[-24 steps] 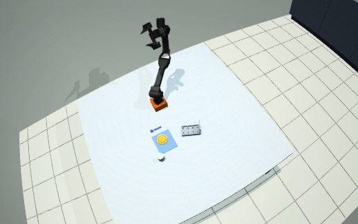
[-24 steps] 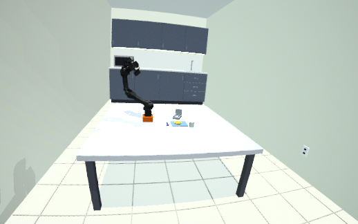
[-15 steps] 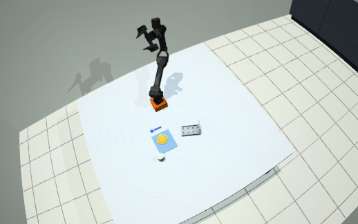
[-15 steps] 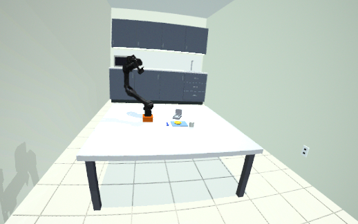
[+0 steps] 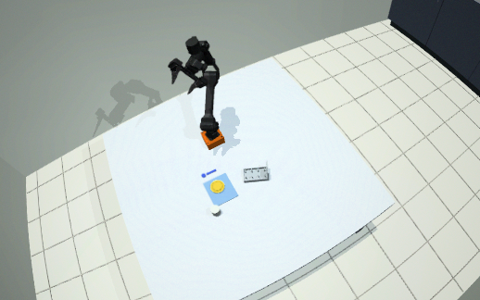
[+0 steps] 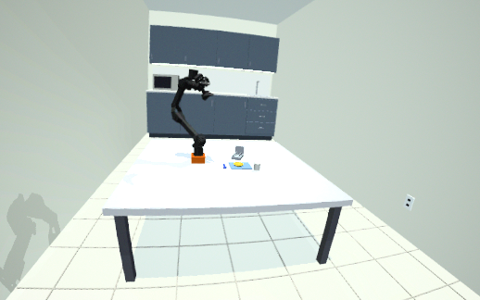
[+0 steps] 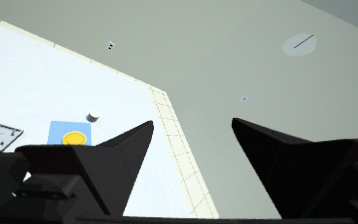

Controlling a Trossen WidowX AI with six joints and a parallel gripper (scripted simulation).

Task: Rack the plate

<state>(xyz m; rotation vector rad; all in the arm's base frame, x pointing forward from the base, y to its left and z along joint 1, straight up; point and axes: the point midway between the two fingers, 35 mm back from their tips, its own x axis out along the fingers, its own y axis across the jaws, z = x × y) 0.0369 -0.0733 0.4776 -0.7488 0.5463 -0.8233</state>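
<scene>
My gripper tip is 51 cm above the yellow plate, 21 cm short of it and 5 cm to the left of it. From my gripper tip the other things lie so: light blue mat (52 cm below, 22 cm ahead, 5 cm to the right); then small white cup (50 cm below, 31 cm ahead, 13 cm to the right); then grey dish rack (50 cm below, 27 cm ahead, 14 cm to the left).
</scene>
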